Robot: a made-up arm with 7 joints.
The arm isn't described. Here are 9 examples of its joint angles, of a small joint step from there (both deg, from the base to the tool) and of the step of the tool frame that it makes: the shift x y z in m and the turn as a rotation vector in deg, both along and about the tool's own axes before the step.
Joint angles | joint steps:
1: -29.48 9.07 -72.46 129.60 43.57 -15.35 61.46 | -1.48 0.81 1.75 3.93 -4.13 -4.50 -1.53
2: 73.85 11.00 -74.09 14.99 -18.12 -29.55 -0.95 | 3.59 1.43 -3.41 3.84 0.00 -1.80 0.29
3: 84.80 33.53 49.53 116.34 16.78 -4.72 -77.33 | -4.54 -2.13 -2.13 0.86 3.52 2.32 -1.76
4: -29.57 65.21 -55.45 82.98 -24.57 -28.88 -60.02 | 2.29 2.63 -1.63 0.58 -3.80 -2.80 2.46
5: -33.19 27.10 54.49 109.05 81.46 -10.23 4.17 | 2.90 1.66 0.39 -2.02 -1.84 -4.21 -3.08
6: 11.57 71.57 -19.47 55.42 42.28 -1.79 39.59 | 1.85 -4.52 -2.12 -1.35 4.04 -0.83 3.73
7: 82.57 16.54 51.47 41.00 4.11 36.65 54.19 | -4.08 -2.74 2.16 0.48 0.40 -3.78 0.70
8: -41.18 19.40 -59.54 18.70 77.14 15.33 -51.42 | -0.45 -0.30 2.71 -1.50 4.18 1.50 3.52
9: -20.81 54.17 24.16 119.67 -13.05 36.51 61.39 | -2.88 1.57 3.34 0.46 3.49 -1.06 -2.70
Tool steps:
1: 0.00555 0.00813 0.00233 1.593 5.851 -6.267
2: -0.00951 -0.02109 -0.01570 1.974 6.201 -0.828
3: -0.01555 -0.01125 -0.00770 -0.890 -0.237 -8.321
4: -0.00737 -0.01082 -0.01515 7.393 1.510 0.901
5: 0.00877 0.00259 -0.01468 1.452 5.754 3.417
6: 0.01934 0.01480 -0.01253 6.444 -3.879 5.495
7: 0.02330 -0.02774 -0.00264 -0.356 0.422 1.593
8: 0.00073 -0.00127 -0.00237 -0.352 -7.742 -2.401
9: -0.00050 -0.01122 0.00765 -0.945 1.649 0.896
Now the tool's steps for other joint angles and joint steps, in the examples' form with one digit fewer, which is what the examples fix.
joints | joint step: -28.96 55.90 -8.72 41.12 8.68 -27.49 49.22 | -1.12 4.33 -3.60 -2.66 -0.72 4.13 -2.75
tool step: -0.0151 -0.0202 0.0106 -5.98 -6.82 -5.14
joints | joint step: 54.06 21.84 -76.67 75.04 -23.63 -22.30 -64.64 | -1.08 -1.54 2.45 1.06 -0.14 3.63 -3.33
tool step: 0.0045 0.0105 0.0056 -5.79 3.14 -0.70
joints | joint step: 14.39 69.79 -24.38 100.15 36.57 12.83 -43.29 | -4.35 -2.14 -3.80 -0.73 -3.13 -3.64 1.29
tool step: 0.0223 -0.0120 0.0173 5.30 -2.91 -3.14
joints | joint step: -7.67 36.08 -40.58 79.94 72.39 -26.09 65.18 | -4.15 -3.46 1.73 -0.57 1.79 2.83 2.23
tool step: 0.0305 -0.0018 0.0052 -0.05 -1.79 7.07
